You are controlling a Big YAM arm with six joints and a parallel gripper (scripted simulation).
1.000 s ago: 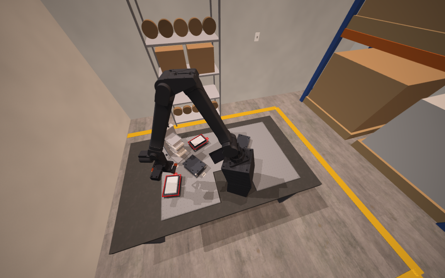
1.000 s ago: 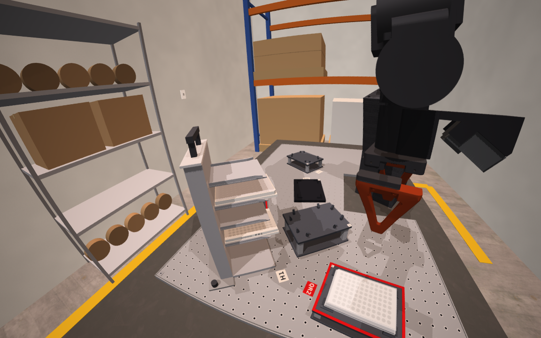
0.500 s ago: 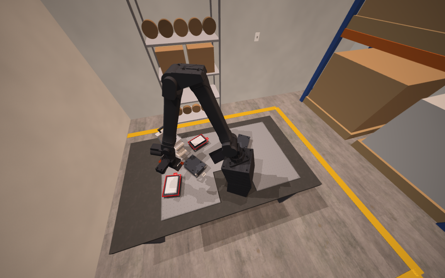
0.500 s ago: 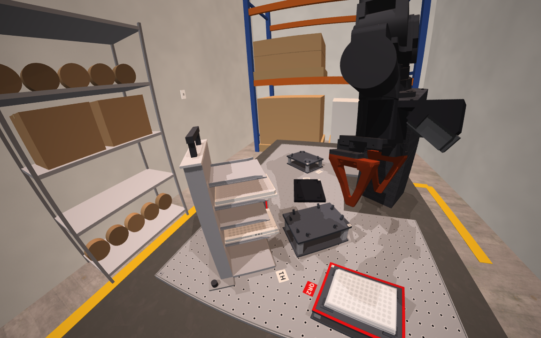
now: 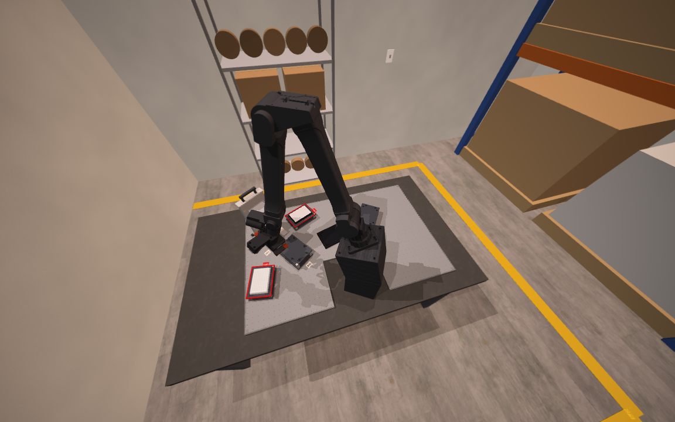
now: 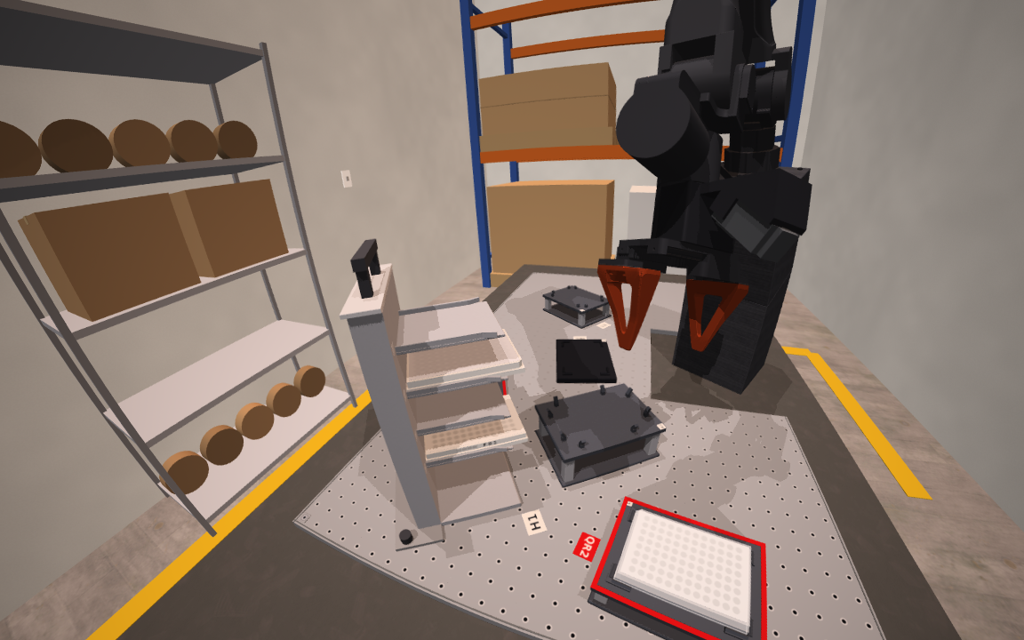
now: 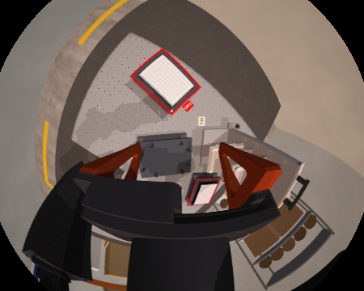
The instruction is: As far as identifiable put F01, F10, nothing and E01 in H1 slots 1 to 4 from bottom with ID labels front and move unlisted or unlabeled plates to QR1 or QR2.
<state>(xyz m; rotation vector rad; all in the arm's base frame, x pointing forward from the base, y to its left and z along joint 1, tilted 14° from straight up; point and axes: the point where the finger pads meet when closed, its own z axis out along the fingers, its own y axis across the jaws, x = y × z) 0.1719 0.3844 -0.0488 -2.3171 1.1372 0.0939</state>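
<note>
My gripper is now 60 mm short of the dark regrip nest, 90 mm to the left of it and 190 mm above it. Also, from my hand: H1 deck label: 120 mm ahead, 70 mm to the left, 250 mm below; quarantine nest QR2: 60 mm behind, 100 mm to the left, 210 mm below; plate hotel H1: 280 mm ahead, 70 mm to the left, 90 mm below.
</note>
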